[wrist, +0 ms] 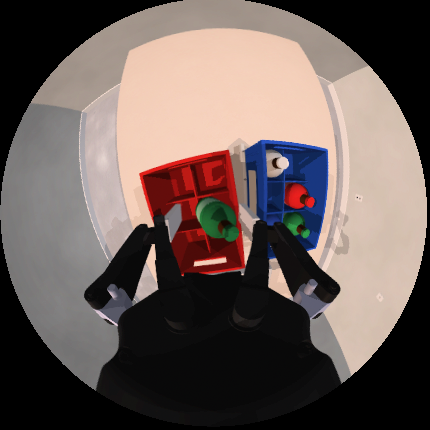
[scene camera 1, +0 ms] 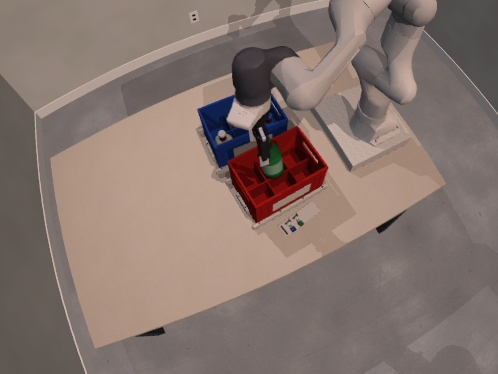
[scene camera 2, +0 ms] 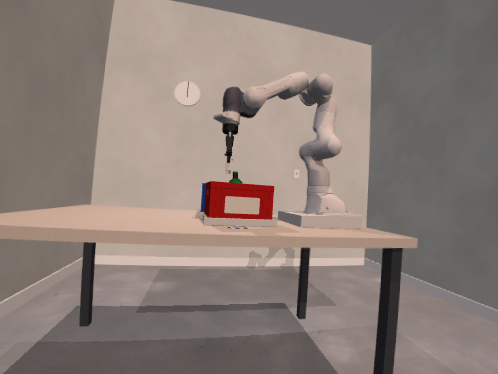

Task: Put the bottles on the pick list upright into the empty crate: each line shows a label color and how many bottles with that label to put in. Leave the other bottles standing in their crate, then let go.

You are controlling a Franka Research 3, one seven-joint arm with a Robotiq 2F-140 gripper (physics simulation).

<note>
In view: my gripper point(wrist: 209, 211) and a green bottle point(wrist: 217, 219).
</note>
